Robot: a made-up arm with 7 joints. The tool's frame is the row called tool.
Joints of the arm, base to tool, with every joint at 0 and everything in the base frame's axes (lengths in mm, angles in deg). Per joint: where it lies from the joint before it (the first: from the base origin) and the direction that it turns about. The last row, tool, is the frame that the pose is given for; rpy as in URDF.
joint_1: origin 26 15 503 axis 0 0 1
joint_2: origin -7 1 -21 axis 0 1 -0.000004
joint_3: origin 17 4 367 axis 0 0 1
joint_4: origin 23 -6 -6 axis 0 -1 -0.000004
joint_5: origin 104 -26 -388 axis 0 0.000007 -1
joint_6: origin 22 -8 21 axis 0 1 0.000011
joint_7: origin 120 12 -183 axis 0 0.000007 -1
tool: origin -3 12 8 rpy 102.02 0.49 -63.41
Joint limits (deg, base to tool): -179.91..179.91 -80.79..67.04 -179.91..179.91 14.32..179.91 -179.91..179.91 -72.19..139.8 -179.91..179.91
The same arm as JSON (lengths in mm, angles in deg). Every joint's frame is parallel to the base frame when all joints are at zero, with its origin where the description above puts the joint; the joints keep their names.
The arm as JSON. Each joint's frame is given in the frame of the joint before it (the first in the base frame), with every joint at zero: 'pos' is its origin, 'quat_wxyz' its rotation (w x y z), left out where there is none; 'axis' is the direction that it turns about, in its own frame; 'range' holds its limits. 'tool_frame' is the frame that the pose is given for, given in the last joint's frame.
{"length_unit": "mm", "angle_unit": "deg", "joints": [{"joint": "joint_1", "pos": [26.0, 15.0, 503.0], "axis": "+z", "range": [-179.91, 179.91]}, {"joint": "joint_2", "pos": [-7.0, 1.0, -21.0], "axis": "+y", "range": [-80.79, 67.04]}, {"joint": "joint_3", "pos": [17.0, 4.0, 367.0], "axis": "+z", "range": [-179.91, 179.91]}, {"joint": "joint_4", "pos": [23.0, -6.0, -6.0], "axis": "-y", "range": [14.32, 179.91]}, {"joint": "joint_5", "pos": [104.0, -26.0, -388.0], "axis": "-z", "range": [-179.91, 179.91]}, {"joint": "joint_6", "pos": [22.0, -8.0, 21.0], "axis": "+y", "range": [-72.19, 139.8]}, {"joint": "joint_7", "pos": [120.0, 12.0, -183.0], "axis": "-z", "range": [-179.91, 179.91]}], "tool_frame": {"pos": [-3.0, 12.0, 8.0], "quat_wxyz": [0.533537, 0.66267, -0.406191, -0.33349]}}
